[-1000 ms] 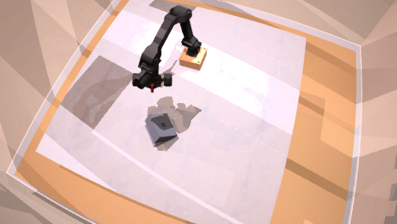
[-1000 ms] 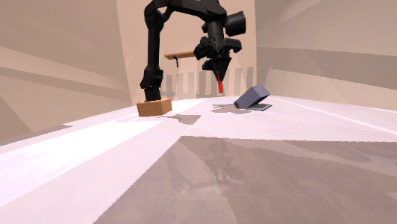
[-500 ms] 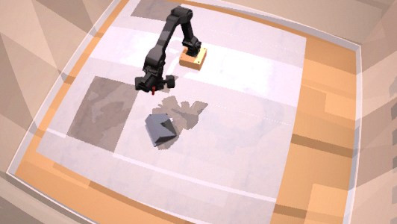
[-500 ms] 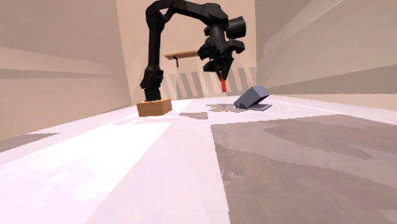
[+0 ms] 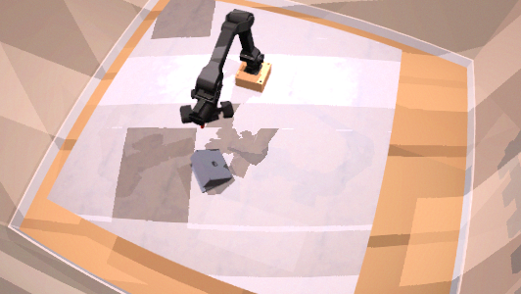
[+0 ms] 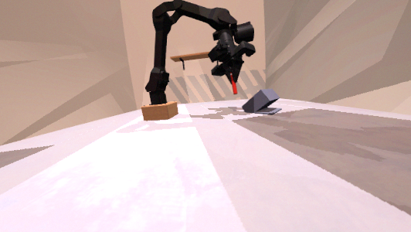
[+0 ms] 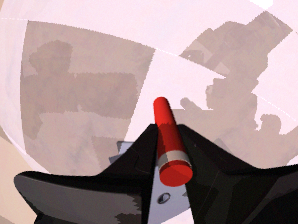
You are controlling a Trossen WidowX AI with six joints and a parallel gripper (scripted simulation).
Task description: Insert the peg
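The sloped panel is 12 cm ahead of my gripper tip, 9 cm below it and 8 cm to the left of it. From my gripper tip the other things lie so: red peg: 2 cm above.
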